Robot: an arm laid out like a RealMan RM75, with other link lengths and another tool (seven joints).
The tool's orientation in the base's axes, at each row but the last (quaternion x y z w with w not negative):
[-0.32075, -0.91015, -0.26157, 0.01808]
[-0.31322, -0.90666, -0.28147, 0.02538]
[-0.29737, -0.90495, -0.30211, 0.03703]
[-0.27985, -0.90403, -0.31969, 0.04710]
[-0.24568, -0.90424, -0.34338, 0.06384]
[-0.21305, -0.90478, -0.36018, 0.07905]
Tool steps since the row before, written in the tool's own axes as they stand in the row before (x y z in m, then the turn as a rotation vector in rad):
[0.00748, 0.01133, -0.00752, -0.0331, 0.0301, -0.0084]
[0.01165, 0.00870, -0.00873, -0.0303, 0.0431, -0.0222]
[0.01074, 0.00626, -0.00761, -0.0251, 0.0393, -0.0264]
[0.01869, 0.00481, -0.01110, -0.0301, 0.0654, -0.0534]
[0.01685, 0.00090, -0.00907, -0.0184, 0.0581, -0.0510]
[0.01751, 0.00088, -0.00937, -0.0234, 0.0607, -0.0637]
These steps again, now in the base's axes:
[-0.00023, 0.00808, 0.01325, 0.0430, -0.0033, 0.0146]
[-0.00542, 0.00747, 0.01423, 0.0465, -0.0006, 0.0332]
[-0.00616, 0.00522, 0.01213, 0.0396, -0.0028, 0.0359]
[-0.01414, 0.00526, 0.01637, 0.0553, -0.0048, 0.0704]
[-0.01472, 0.00141, 0.01218, 0.0417, -0.0033, 0.0676]
[-0.01541, -0.00010, 0.01256, 0.0472, -0.0119, 0.0770]

